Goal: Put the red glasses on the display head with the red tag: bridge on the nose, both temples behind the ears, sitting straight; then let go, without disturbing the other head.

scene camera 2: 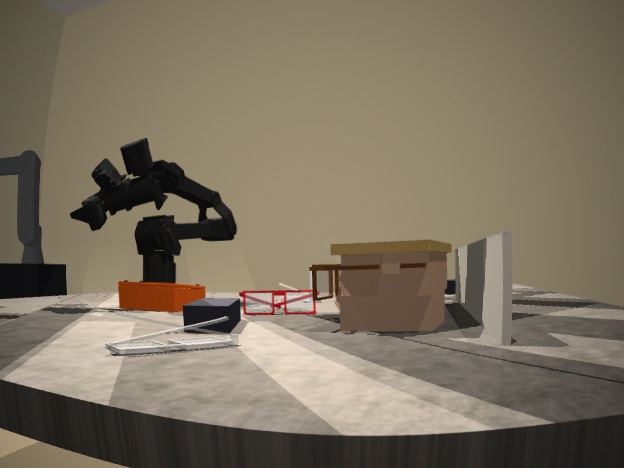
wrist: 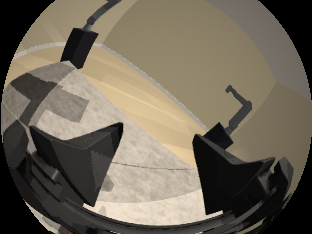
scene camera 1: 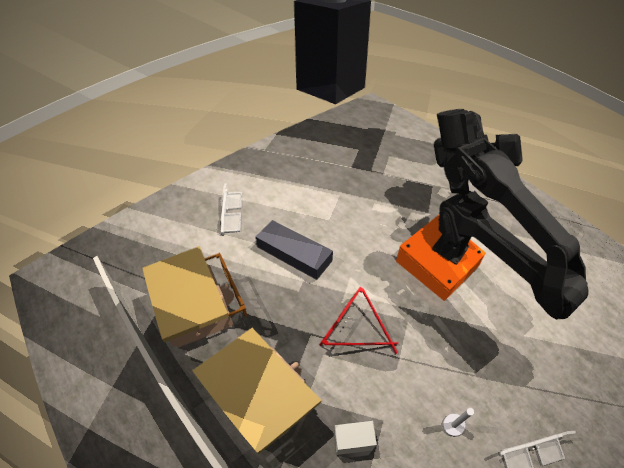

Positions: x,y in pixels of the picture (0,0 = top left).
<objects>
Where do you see a dark block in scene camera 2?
206,309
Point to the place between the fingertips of my gripper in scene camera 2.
76,210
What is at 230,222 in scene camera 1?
A white glasses.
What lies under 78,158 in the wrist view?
My gripper.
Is my gripper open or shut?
Open.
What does my gripper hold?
Nothing.
</objects>
